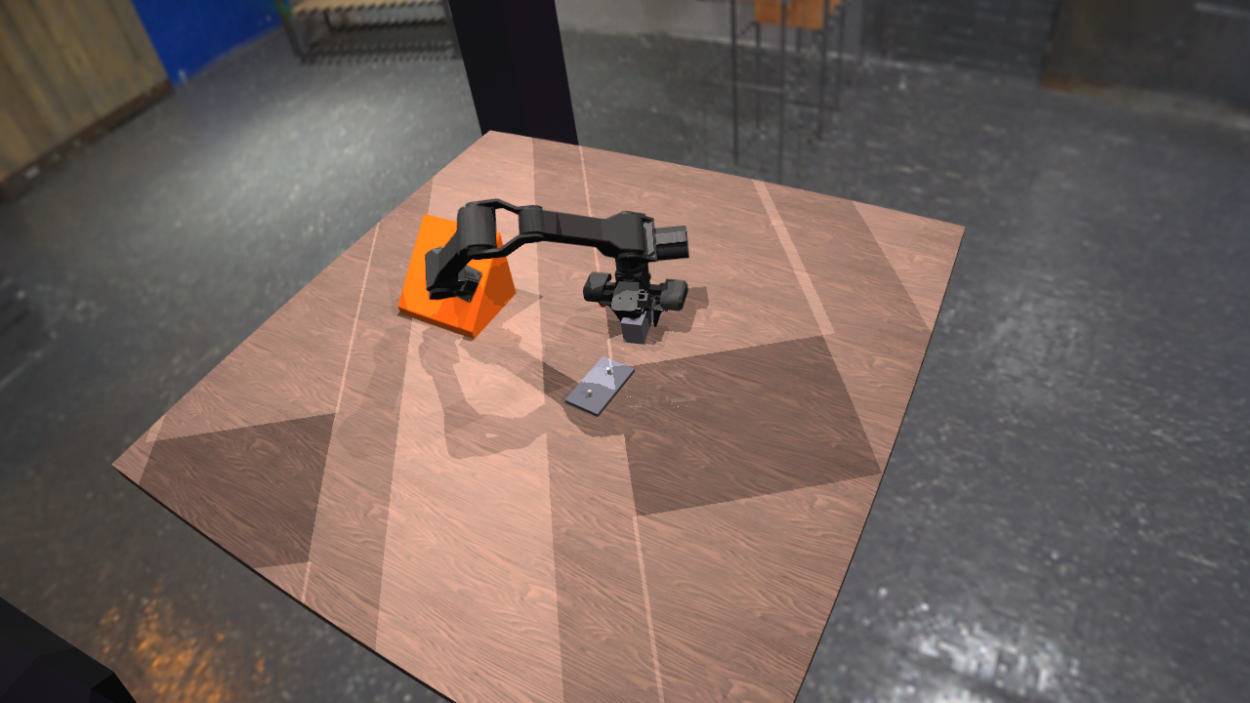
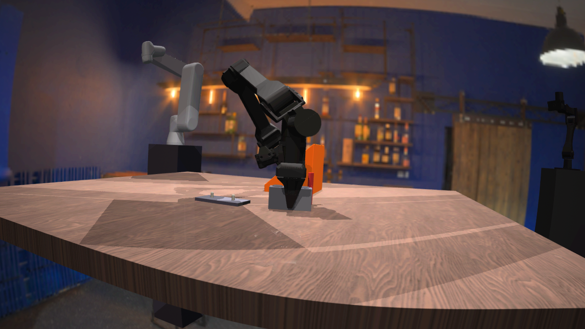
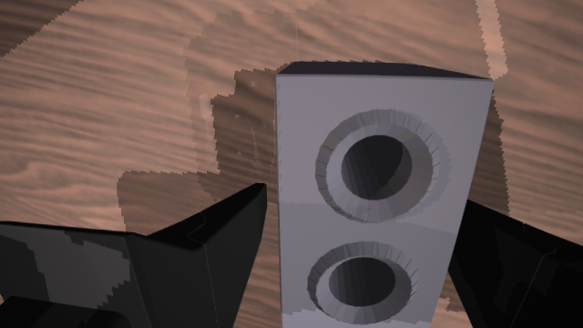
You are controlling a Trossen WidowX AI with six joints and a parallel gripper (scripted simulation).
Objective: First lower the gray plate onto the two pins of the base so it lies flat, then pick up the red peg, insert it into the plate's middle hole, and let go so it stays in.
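The gray plate lies 30 mm above my gripper tip. Also, from my gripper tip: red peg: 100 mm behind, 30 mm above, 10 mm to the left; base: 170 mm to the right, 30 mm ahead.
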